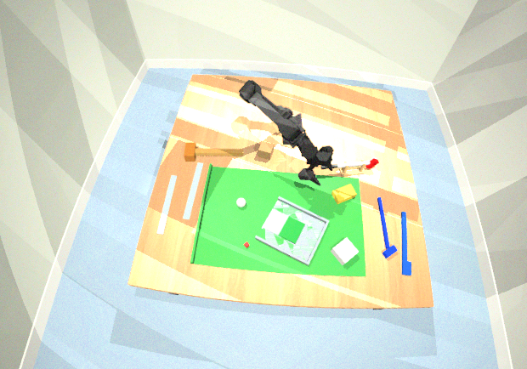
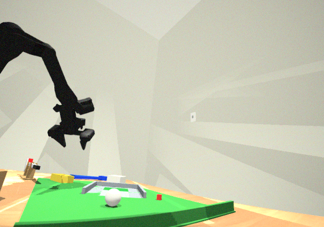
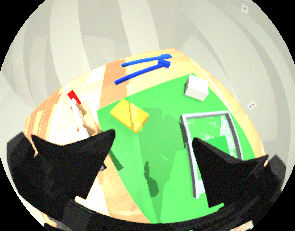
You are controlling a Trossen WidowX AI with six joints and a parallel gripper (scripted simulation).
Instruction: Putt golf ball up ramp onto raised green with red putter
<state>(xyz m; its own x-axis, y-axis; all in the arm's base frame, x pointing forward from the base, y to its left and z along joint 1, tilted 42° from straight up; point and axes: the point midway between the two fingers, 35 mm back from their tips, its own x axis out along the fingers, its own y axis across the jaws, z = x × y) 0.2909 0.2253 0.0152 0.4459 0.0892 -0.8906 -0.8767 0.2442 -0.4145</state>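
Now: gripper tip 20 mm past the yellow block, 120 mm to the right of it and 140 mm above it. Also, from my gripper tip: green mat (150 mm ahead, 150 mm to the right, 160 mm below); then white golf ball (120 mm ahead, 340 mm to the right, 130 mm below); then white cube (260 mm ahead, 140 mm to the left, 130 mm below).
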